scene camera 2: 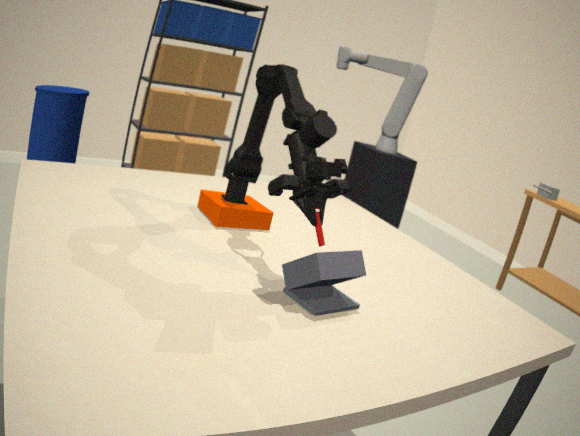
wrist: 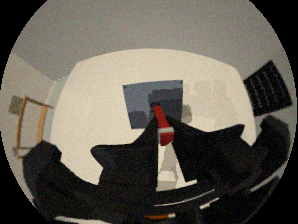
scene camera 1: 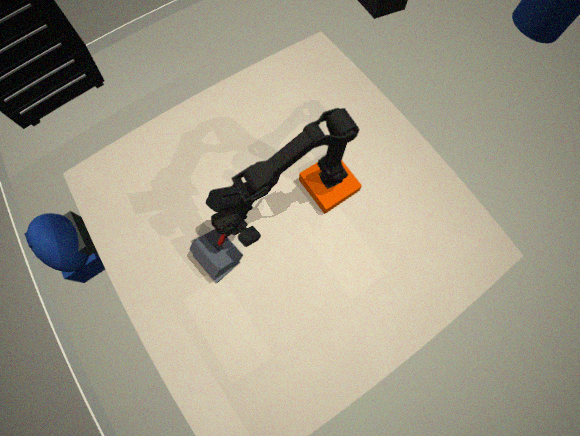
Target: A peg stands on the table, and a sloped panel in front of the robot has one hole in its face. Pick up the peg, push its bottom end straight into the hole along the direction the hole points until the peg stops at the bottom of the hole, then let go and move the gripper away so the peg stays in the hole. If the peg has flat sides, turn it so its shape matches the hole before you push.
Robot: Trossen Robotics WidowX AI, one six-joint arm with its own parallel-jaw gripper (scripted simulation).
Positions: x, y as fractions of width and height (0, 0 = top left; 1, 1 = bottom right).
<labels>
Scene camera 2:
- gripper: 0.55, 0.52
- grey sloped panel: 0.55, 0.62
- flat grey foot: 0.56, 0.69
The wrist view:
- gripper: 0.54, 0.53
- grey sloped panel: 0.57, 0.42
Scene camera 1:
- gripper: 0.39, 0.54
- grey sloped panel: 0.35, 0.57
</labels>
